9 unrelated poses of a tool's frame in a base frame.
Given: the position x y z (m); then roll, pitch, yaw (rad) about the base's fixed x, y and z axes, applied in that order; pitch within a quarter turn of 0, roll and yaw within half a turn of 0.
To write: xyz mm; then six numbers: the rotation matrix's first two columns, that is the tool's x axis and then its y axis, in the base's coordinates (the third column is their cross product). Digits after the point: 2 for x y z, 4 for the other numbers.
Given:
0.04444 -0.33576 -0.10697 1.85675 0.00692 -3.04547
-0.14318 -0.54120 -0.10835 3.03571 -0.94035 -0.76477
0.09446 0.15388 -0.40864 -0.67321 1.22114 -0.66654
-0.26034 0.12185 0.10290 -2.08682 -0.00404 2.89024
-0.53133 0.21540 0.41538 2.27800 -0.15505 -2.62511
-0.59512 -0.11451 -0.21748 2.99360 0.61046 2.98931
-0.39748 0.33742 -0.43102 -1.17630 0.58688 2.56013
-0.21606 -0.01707 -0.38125 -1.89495 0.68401 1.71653
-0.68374 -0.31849 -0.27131 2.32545 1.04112 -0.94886
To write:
44.44 -335.76 -106.97 -0.9954 -0.0960 -0.0069 -0.0337 0.2801 0.9594
-143.18 -541.20 -108.35 0.4254 -0.4082 0.8078 -0.7501 -0.6584 0.0623
94.46 153.88 -408.64 0.2693 -0.2118 -0.9395 0.0230 0.9767 -0.2136
-260.34 121.85 102.90 -0.9686 0.2487 0.0040 0.1193 0.4788 -0.8698
-531.33 215.40 415.38 -0.8591 -0.4879 0.1544 -0.2188 0.6229 0.7511
-595.12 -114.51 -217.48 -0.8099 0.1243 -0.5732 0.0665 0.9904 0.1208
-397.48 337.42 -431.02 -0.6958 0.4573 -0.5538 0.2161 -0.6020 -0.7687
-216.06 -17.07 -381.25 -0.1126 0.7668 -0.6319 0.4021 -0.5464 -0.7347
-683.74 -318.49 -271.31 0.2944 -0.4106 -0.8630 -0.1905 -0.9101 0.3681

